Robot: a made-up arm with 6 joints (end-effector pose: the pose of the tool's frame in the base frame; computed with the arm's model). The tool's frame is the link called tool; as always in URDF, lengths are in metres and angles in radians. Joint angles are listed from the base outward.
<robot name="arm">
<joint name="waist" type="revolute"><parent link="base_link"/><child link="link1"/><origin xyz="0.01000 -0.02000 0.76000"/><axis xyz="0 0 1"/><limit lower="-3.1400" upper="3.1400"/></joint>
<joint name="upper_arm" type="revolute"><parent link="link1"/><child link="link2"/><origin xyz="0.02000 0.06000 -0.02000"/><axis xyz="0 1 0"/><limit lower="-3.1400" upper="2.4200"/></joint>
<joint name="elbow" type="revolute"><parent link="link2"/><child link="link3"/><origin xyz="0.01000 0.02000 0.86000"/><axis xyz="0 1 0"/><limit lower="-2.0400" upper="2.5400"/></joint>
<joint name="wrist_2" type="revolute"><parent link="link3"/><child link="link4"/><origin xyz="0.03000 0.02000 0.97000"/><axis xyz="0 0 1"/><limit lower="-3.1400" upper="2.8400"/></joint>
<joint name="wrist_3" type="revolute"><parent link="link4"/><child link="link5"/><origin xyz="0.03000 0.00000 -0.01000"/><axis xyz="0 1 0"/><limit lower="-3.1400" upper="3.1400"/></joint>
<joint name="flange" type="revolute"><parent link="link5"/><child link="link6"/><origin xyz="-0.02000 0.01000 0.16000"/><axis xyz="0 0 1"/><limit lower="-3.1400" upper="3.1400"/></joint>
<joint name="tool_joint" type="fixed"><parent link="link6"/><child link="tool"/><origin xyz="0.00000 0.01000 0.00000" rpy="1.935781 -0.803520 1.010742"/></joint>
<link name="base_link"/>
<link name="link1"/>
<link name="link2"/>
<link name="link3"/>
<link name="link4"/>
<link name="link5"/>
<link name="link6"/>
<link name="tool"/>
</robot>
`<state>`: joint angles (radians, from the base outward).
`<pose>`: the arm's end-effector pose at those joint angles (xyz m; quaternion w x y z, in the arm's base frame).
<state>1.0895 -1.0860 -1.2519 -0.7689 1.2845 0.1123</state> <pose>-0.7196 -1.4367 0.5613 0.4728 -0.4133 -0.1504 -0.7635</pose>
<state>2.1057 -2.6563 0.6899 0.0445 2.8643 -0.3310</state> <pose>0.5073 -1.1015 -0.2187 0.1015 0.2779 0.8920 0.3417</pose>
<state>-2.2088 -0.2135 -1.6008 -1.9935 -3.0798 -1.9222</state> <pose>0.6220 0.6891 1.4125 0.0235 0.7345 -0.6690 -0.1113</pose>
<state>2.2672 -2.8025 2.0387 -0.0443 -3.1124 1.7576</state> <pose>0.4206 -0.6759 0.5686 0.2111 -0.2409 -0.6077 0.7268</pose>
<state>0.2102 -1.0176 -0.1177 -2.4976 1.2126 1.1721</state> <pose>-1.6436 -0.3860 1.5523 0.3472 -0.4063 0.5158 -0.6696</pose>
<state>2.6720 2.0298 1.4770 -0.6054 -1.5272 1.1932</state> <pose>-0.5352 0.0482 -0.5509 0.0920 -0.3353 0.7386 -0.5775</pose>
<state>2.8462 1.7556 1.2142 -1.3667 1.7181 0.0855</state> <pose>-0.8651 0.3334 -0.3860 0.9711 0.1280 -0.1271 0.1561</pose>
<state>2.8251 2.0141 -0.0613 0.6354 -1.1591 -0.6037</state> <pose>-1.6758 0.4879 0.0588 0.0348 -0.1749 -0.9685 -0.1740</pose>
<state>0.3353 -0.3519 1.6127 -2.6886 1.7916 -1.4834</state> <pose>0.5571 0.1789 1.9640 0.2306 -0.0741 -0.5868 -0.7726</pose>
